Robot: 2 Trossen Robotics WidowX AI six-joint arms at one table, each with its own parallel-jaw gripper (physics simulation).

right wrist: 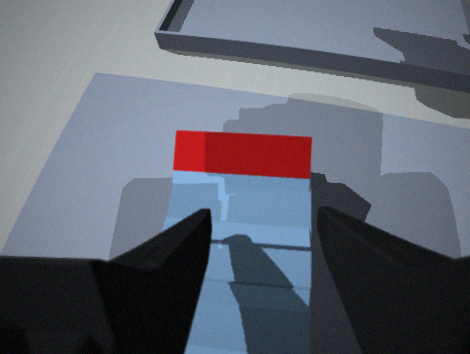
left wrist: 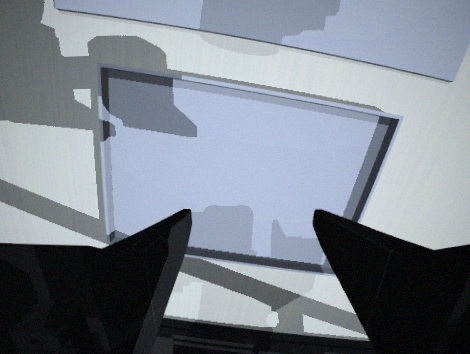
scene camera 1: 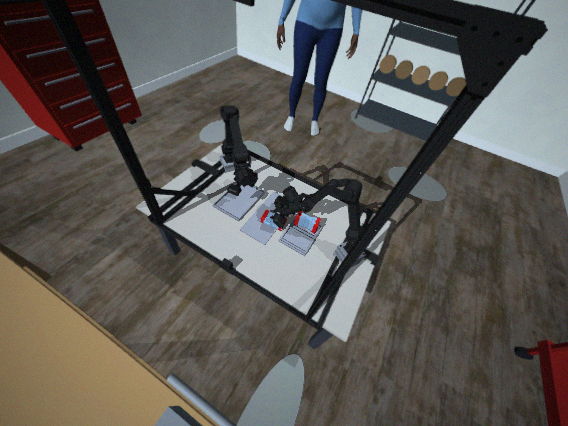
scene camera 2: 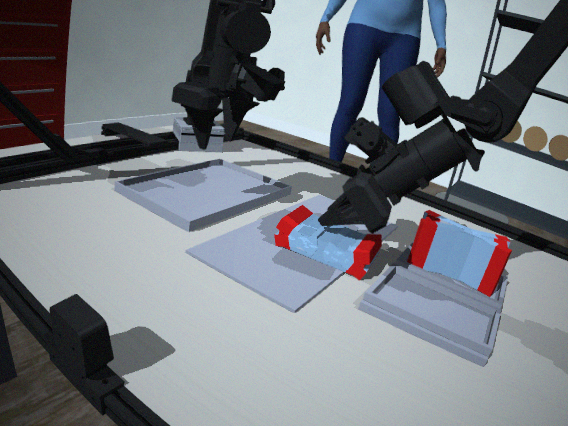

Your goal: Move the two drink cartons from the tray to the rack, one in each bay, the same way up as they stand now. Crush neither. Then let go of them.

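Where they show: left gripper, between the fingertips: (left wrist: 252,216) (scene camera 1: 240,191) (scene camera 2: 216,144); right gripper, between the fingertips: (right wrist: 264,218) (scene camera 1: 271,214) (scene camera 2: 324,216); left arm's base, origin of its link: (scene camera 1: 229,159).
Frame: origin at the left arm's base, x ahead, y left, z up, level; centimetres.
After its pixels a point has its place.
One blue carton with red ends (scene camera 1: 265,216) {y 2.6, x 48.4, z -1.6 cm} (scene camera 2: 300,240) {y 1.9, x 51.2, z -3.2 cm} (right wrist: 242,155) {y 3.2, x 47.4, z -1.5 cm} is on or just above a flat grey plate (scene camera 1: 260,235) (scene camera 2: 240,260) (right wrist: 100,115), one end past its edge; its middle looks pinched. The other carton (scene camera 1: 307,222) {y 21.1, x 61.7, z 0.2 cm} (scene camera 2: 457,252) {y 20.6, x 61.1, z -0.7 cm} leans upright in the rear bay of the rack (scene camera 1: 300,241) {y 13.9, x 68.3, z -4.5 cm} (scene camera 2: 425,329) {y 8.4, x 69.7, z -4.5 cm}; the front bay is empty. My right gripper (scene camera 1: 279,224) (scene camera 2: 326,226) {y 6.1, x 49.1, z -0.9 cm} (right wrist: 264,218) {y 6.1, x 49.1, z -0.9 cm} is part open, fingertips at the first carton's middle, not clamped. My left gripper (scene camera 2: 218,142) {y -4.5, x 30.7, z 3.2 cm} (left wrist: 252,216) {y -4.5, x 30.7, z 3.2 cm} is open and empty above the far side of the low-rimmed tray (scene camera 1: 237,204) {y -7.3, x 32.5, z -5.0 cm} (scene camera 2: 215,190) {y -3.3, x 29.8, z -5.0 cm} (left wrist: 240,175) {y -4.2, x 30.1, z -5.0 cm}.
A black frame surrounds the table. A small black block (scene camera 2: 80,335) {y -24.9, x 68.7, z -0.4 cm} (scene camera 1: 228,263) {y -24.6, x 67.3, z -0.1 cm} stands on its front rail. The flat plate lies between the tray and the rack. A person (scene camera 1: 317,60) (scene camera 2: 382,65) stands behind the table, near a shelf unit.
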